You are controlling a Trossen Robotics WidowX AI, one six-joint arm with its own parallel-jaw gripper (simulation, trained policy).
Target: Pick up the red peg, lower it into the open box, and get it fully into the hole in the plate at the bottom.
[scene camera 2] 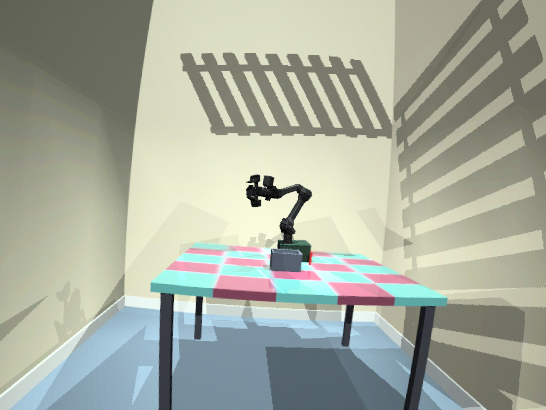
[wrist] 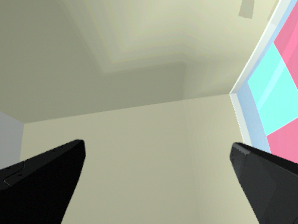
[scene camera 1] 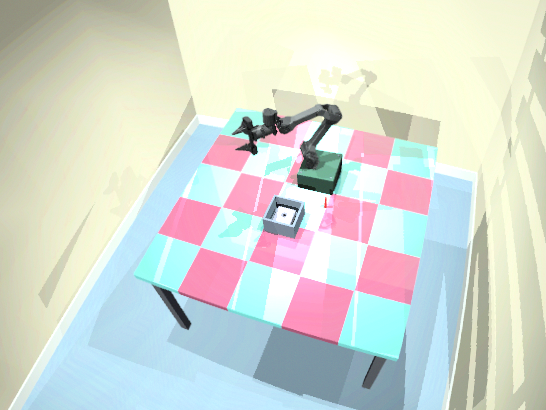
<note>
The pictures show: the gripper and a grey box.
</note>
